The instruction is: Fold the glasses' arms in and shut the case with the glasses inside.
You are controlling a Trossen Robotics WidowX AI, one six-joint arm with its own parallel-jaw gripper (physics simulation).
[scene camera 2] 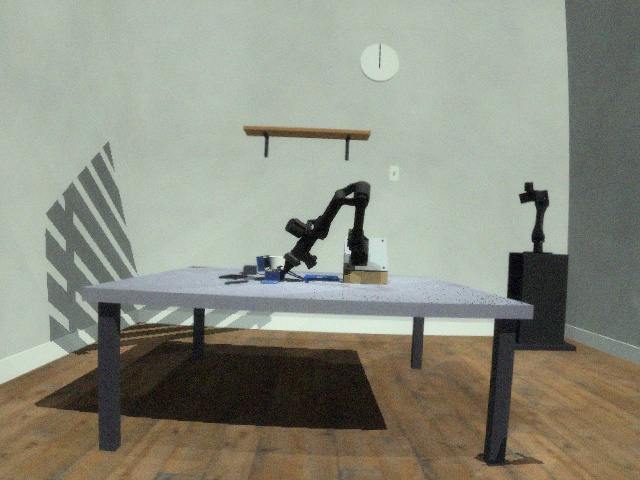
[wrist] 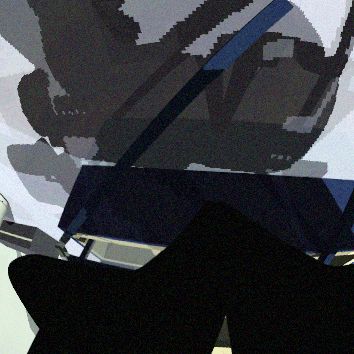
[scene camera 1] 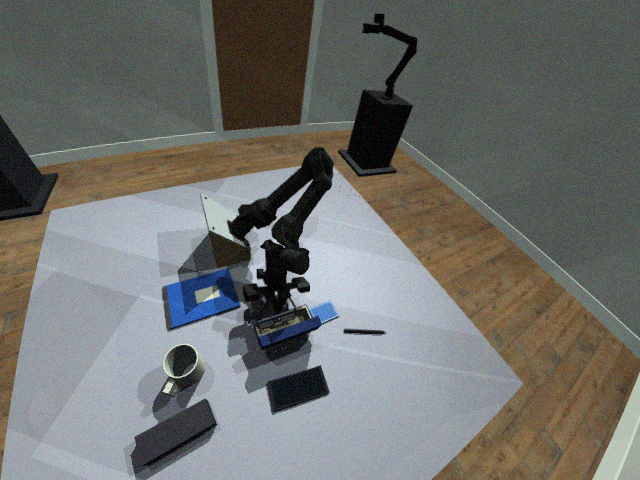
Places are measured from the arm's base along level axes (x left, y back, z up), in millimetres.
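Pixels of known places: gripper, fingertip midpoint: (scene camera 2: 283,274) (wrist: 213,211) (scene camera 1: 277,314); arm's base, origin of the base link: (scene camera 2: 359,259) (scene camera 1: 235,230).
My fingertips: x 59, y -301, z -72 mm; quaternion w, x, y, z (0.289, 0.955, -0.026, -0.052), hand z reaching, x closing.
Observation:
For each thing: its top centre in the pictures, then the offset to it from my fingertips. "spot": a spot on its surface instead.
- blue book, middle of its top: (scene camera 1: 200,295) (scene camera 2: 321,276) dx -207, dy +139, dz -17 mm
- mug, surface spot: (scene camera 1: 181,364) spot: dx -281, dy -53, dz -17 mm
- black box, middle of its top: (wrist: 15,247) (scene camera 1: 174,430) (scene camera 2: 250,266) dx -305, dy -203, dz +10 mm
- black slab, middle of its top: (scene camera 1: 298,387) (scene camera 2: 233,275) dx -9, dy -208, dz -17 mm
- pen, middle of its top: (scene camera 1: 366,330) dx +244, dy -135, dz -16 mm
The blue glasses case (scene camera 1: 290,330) (scene camera 2: 272,274) (wrist: 182,200) lies open on the table, its lid (scene camera 1: 325,311) flat at its right. The glasses (scene camera 1: 282,321) lie inside. In the wrist view one blue glasses arm (wrist: 246,35) slants up and away over the case's dark wall. My gripper (scene camera 1: 274,311) (scene camera 2: 285,273) (wrist: 213,211) is shut and empty. It points down at the case's back edge, its fingertips right at the case wall. The fingers hide much of the case's inside in the wrist view.
A blue book (scene camera 1: 199,297) lies left of the case, a mug (scene camera 1: 181,364) and a black box (scene camera 1: 172,435) in front of it on the left. A black slab (scene camera 1: 296,388) lies before the case, a pen (scene camera 1: 363,331) to its right. A second robot stands on a pedestal (scene camera 1: 377,129).

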